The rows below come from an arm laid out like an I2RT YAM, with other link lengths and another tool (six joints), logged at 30 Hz.
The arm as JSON. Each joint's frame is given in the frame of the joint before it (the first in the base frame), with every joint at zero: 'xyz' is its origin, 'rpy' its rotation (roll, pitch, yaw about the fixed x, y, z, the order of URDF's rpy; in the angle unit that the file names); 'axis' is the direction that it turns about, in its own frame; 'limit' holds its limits. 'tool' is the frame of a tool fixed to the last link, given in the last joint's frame.
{
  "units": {
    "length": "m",
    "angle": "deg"
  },
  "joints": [
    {
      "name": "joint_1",
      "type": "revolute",
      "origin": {
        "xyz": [
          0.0,
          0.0,
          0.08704
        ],
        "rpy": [
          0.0,
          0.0,
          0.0
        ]
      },
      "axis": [
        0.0,
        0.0,
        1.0
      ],
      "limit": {
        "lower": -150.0,
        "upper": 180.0
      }
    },
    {
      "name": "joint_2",
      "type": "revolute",
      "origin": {
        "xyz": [
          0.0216,
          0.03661,
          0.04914
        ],
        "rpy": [
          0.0,
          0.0,
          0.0
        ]
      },
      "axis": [
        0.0,
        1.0,
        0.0
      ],
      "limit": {
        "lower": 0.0,
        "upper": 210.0
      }
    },
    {
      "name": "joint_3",
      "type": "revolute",
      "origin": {
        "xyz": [
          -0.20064,
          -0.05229,
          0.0
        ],
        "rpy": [
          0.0,
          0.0,
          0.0
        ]
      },
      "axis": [
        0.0,
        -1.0,
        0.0
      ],
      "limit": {
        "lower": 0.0,
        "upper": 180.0
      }
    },
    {
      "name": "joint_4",
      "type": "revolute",
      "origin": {
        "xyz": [
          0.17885,
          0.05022,
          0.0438
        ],
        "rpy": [
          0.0,
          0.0,
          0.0
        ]
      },
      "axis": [
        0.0,
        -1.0,
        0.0
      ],
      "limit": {
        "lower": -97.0,
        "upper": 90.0
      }
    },
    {
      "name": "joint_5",
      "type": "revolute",
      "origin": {
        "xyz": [
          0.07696,
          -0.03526,
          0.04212
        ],
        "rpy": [
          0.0,
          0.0,
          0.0
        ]
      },
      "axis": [
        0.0,
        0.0,
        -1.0
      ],
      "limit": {
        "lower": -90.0,
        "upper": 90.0
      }
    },
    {
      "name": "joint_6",
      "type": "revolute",
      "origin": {
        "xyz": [
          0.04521,
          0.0,
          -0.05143
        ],
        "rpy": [
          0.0,
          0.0,
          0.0
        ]
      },
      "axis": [
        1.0,
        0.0,
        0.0
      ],
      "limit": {
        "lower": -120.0,
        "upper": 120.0
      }
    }
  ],
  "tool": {
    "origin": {
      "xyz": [
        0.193,
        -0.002,
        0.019
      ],
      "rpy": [
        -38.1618,
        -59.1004,
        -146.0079
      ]
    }
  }
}
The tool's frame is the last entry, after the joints.
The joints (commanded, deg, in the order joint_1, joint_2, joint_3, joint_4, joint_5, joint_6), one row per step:
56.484, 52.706, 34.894, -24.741, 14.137, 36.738
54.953, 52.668, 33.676, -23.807, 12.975, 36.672
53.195, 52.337, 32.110, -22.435, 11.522, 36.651
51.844, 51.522, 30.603, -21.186, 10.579, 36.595
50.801, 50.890, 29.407, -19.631, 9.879, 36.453
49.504, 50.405, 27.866, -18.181, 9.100, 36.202
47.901, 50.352, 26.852, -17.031, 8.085, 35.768
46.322, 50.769, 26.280, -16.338, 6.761, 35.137
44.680, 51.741, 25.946, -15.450, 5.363, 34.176
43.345, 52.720, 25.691, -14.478, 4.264, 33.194
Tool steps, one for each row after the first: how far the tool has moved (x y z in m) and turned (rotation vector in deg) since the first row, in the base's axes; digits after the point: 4 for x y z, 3 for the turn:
0.0018, -0.0038, -0.0058, 0.201, 0.759, -0.633
0.0039, -0.0073, -0.0110, 0.879, 1.470, -1.307
0.0060, -0.0104, -0.0133, 1.680, 1.614, -1.915
0.0088, -0.0113, -0.0129, 2.671, 1.302, -2.323
0.0111, -0.0146, -0.0161, 3.154, 1.321, -2.864
0.0141, -0.0181, -0.0190, 3.471, 1.484, -3.419
0.0159, -0.0208, -0.0230, 3.445, 2.020, -3.602
0.0181, -0.0229, -0.0272, 3.196, 2.518, -3.581
0.0205, -0.0242, -0.0303, 2.941, 2.756, -3.457

